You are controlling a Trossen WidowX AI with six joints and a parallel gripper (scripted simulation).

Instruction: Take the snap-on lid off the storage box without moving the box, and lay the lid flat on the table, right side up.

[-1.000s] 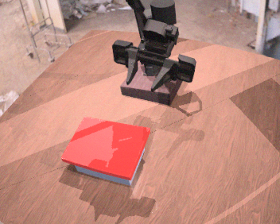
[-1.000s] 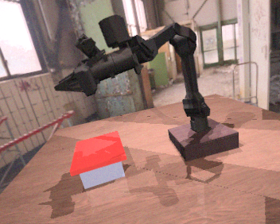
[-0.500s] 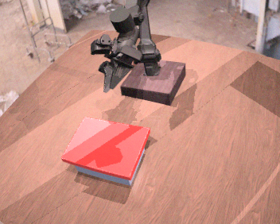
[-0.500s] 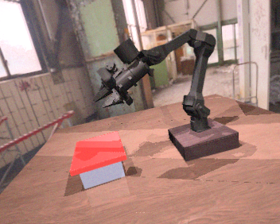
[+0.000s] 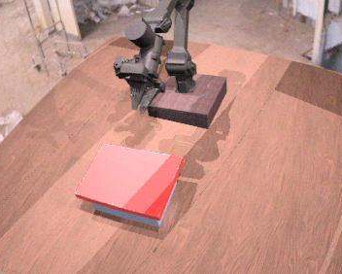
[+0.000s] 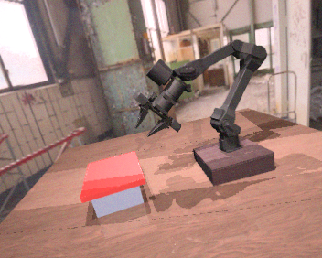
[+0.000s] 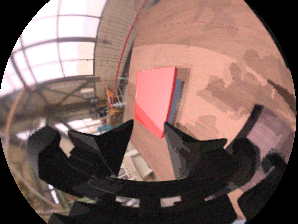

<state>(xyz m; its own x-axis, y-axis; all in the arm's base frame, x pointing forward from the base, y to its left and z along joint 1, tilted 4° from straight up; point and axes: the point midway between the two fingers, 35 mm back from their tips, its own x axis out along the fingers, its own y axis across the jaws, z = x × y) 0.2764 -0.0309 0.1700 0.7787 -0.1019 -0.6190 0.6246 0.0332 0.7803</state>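
The lid lies 13 cm ahead of my gripper tip, 11 cm below it and 1 cm to the right of it. The rest, counted from my gripper tip: storage box: 15 cm below, 13 cm ahead, 1 cm to the right.
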